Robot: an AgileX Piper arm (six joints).
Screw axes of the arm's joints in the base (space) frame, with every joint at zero. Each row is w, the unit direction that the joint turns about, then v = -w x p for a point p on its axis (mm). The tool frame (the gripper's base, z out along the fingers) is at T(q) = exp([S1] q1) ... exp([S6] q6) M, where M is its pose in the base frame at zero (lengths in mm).
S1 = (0, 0, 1, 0, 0, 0)
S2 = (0, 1, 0, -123, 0, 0)
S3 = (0, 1, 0, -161.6, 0, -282.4)
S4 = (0.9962, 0, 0.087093, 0, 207.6, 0)
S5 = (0, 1, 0, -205.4, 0, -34.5)
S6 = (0.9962, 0, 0.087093, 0, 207.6, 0)
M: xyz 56.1 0 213.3 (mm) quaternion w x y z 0.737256 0 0.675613 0
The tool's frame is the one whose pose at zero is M.
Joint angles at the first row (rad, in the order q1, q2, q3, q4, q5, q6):
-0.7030, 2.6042, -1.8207, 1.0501, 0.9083, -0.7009
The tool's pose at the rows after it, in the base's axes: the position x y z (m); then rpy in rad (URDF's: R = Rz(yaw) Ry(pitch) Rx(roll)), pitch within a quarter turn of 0, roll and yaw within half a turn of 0:
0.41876 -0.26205 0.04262 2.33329 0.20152 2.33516
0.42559 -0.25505 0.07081 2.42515 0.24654 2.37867
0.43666 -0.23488 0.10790 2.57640 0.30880 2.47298
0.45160 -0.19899 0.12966 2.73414 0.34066 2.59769
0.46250 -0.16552 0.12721 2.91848 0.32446 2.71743
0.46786 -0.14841 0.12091 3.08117 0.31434 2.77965
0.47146 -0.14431 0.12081 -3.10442 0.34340 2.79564
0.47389 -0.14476 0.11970 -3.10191 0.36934 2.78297
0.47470 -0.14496 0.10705 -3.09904 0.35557 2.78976
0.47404 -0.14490 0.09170 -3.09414 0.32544 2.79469
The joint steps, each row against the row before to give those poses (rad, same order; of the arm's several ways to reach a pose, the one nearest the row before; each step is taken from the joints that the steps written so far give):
0.0143, -0.0291, -0.0002, 0.0089, 0.0274, 0.0504
0.0325, -0.0705, 0.0000, -0.1194, -0.0337, 0.0809
0.0685, -0.0934, 0.0000, -0.1985, -0.0386, 0.1228
0.1031, -0.0584, -0.0009, -0.2082, -0.0260, 0.1311
0.1024, -0.0063, 0.0001, -0.2447, -0.0164, 0.1570
0.0665, 0.0088, -0.0001, -0.2245, -0.0122, 0.1587
0.0292, 0.0018, 0.0000, -0.1447, -0.0253, 0.1135
0.0022, 0.0042, 0.0001, -0.0160, -0.0284, 0.0267
0.0000, 0.0263, 0.0000, -0.0007, -0.0127, -0.0047
0.0000, 0.0311, -0.0001, -0.0021, -0.0008, -0.0023

